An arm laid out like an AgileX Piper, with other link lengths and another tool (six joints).
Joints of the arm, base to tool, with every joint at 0 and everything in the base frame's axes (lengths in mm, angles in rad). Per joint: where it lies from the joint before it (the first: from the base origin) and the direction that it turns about. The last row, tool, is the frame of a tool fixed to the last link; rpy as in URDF.
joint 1: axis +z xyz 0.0 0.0 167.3
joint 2: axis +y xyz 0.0 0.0 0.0
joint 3: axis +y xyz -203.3 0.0 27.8
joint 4: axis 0.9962 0 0.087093 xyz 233.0 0.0 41.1
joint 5: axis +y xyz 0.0 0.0 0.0
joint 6: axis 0.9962 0 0.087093 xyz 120.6 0.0 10.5
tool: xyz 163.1 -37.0 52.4 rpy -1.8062 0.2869 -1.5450
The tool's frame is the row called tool.
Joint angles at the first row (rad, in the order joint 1, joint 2, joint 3, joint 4, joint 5, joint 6):
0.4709 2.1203 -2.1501 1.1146 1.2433 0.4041
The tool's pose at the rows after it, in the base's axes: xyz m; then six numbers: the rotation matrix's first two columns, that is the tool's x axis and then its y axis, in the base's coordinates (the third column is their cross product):
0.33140 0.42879 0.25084 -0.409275 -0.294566 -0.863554 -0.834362 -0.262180 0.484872
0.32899 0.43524 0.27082 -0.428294 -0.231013 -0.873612 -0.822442 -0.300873 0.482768
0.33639 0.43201 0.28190 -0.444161 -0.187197 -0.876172 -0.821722 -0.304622 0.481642
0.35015 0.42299 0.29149 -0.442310 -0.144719 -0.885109 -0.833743 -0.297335 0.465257
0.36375 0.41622 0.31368 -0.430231 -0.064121 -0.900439 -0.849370 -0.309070 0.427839
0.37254 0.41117 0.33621 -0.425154 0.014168 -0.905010 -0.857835 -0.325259 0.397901
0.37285 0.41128 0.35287 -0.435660 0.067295 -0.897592 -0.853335 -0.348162 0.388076
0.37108 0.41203 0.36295 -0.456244 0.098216 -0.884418 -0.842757 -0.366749 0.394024
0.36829 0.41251 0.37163 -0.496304 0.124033 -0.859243 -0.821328 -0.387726 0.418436
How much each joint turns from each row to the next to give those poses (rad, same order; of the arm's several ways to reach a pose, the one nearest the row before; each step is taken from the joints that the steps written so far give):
-0.0024 0.0000 -0.0001 0.1042 0.0000 -0.0117
-0.0063 -0.0001 0.0001 0.0818 -0.0036 -0.0133
-0.0217 0.0001 -0.0001 0.0440 -0.0038 -0.0050
-0.0352 -0.0001 0.0001 0.0359 -0.0007 -0.0223
-0.0350 0.0001 0.0000 0.0811 -0.0063 -0.0467
-0.0246 0.0000 -0.0001 0.0827 -0.0047 -0.0348
-0.0048 0.0000 0.0000 0.0626 -0.0024 -0.0094
0.0000 0.0000 0.0000 0.0396 -0.0006 0.0095
0.0000 -0.0001 0.0001 0.0367 0.0000 0.0329

